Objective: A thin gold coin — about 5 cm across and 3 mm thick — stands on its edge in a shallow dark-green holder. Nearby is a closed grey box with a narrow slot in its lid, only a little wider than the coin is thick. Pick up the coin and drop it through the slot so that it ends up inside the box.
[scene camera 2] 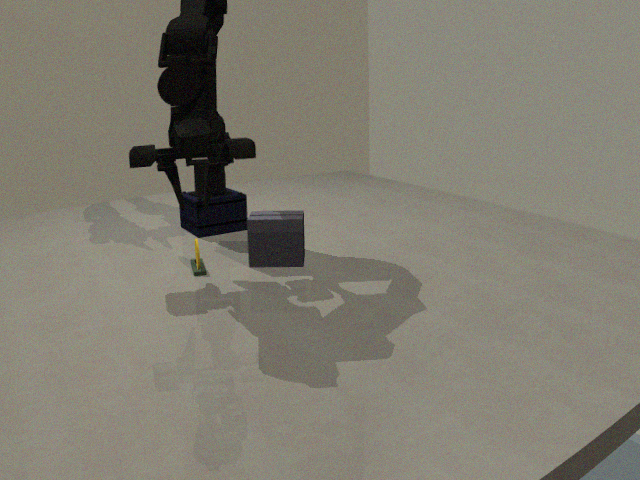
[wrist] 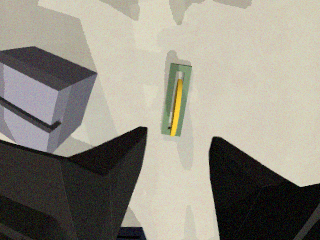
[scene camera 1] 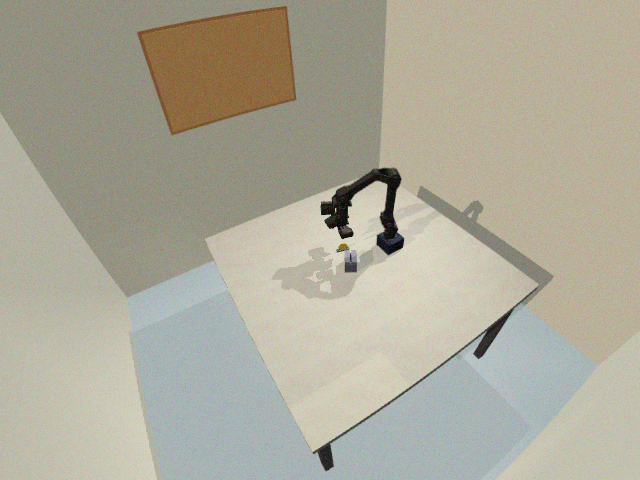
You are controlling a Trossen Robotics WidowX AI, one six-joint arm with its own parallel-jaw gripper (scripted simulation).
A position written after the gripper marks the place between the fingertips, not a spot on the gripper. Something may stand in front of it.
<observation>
In view: the gripper (scene camera 2: 194, 209).
The gripper also shows in the wrist view (wrist: 179, 140).
</observation>
